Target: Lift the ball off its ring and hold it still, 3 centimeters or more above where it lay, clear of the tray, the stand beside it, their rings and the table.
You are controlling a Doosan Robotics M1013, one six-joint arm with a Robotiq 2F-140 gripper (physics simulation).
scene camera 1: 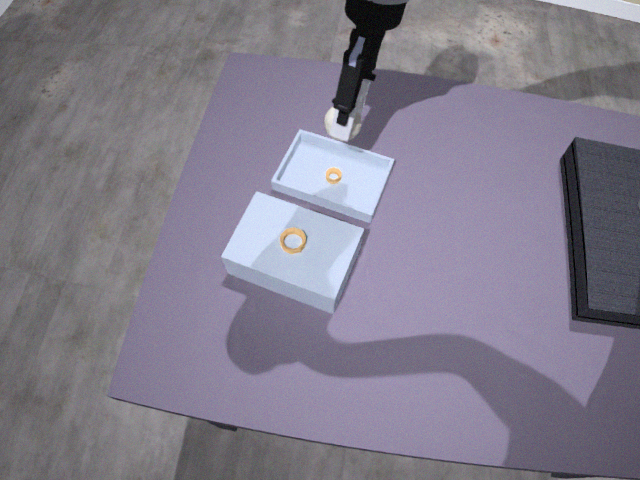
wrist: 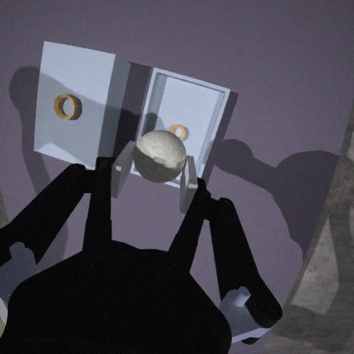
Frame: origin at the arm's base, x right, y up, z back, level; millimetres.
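Where they show: gripper, fingertip midpoint: (scene camera 1: 346, 124).
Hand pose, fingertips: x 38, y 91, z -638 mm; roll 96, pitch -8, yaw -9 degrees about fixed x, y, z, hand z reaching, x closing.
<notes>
After its pixels a point has its place.
The pale ball (scene camera 1: 330, 124) {x 18, y 107, z -659 mm} (wrist: 160, 150) is held in the air between the finger pads of my gripper (scene camera 1: 345, 121) {x 38, y 91, z -638 mm} (wrist: 158, 160), which is shut on it. The ball is well above the tray (scene camera 1: 320, 198) {x -26, y -41, z -664 mm} (wrist: 192, 79) and apart from it. An orange ring (scene camera 1: 327, 176) {x 31, y -53, z -664 mm} (wrist: 185, 132) lies bare on the tray floor. Beside the tray, the block-shaped stand (scene camera 1: 330, 268) {x -171, y 0, z -616 mm} (wrist: 75, 70) carries a larger, empty orange ring (scene camera 1: 282, 240) {x -145, y 9, z -698 mm} (wrist: 59, 107). In scene camera 1 a finger covers the middle of the ball.
The purple table (scene camera 1: 439, 258) {x -81, y -67, z -441 mm} (wrist: 270, 60) lies under the tray and the stand. A dark, flat box-like object (scene camera 1: 610, 232) {x 2, y 0, z -152 mm} is at the right in scene camera 1. The arm's shadow crosses the table and the stand. The grey floor (scene camera 1: 77, 206) shows beyond the table's edges.
</notes>
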